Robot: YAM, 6 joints.
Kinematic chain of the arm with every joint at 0, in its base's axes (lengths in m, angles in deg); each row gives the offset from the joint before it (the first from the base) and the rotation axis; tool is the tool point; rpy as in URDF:
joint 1: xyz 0 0 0.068 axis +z
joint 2: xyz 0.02 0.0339 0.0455 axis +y
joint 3: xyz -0.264 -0.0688 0 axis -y
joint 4: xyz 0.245 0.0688 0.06 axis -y
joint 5: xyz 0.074 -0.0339 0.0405 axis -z
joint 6: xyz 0.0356 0 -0.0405 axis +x
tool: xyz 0 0 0 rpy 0 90 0
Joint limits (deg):
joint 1: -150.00..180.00
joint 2: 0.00..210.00
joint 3: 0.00..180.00
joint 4: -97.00..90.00
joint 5: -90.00..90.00
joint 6: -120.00..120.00
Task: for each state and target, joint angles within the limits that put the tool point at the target. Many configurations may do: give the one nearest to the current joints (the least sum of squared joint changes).
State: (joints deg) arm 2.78 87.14 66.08 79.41 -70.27 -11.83
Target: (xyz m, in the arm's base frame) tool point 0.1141 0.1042 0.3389
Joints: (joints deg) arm 29.32 54.90 26.96 90.00 -79.33 -11.83
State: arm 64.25 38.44 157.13 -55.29 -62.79 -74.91
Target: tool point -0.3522 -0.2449 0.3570
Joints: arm 39.15 11.90 152.55 -76.07 -65.55 -74.91
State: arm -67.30 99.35 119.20 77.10 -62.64 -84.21
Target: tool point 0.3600 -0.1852 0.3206
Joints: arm -32.00 109.78 72.73 80.15 -71.21 -84.21
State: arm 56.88 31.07 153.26 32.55 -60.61 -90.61
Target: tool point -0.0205 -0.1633 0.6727
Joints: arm 93.47 55.73 133.58 28.46 -58.46 -90.61
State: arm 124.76 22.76 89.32 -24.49 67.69 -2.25
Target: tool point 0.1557 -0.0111 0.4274
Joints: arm 163.34 2.68 73.58 -34.29 72.80 -2.25
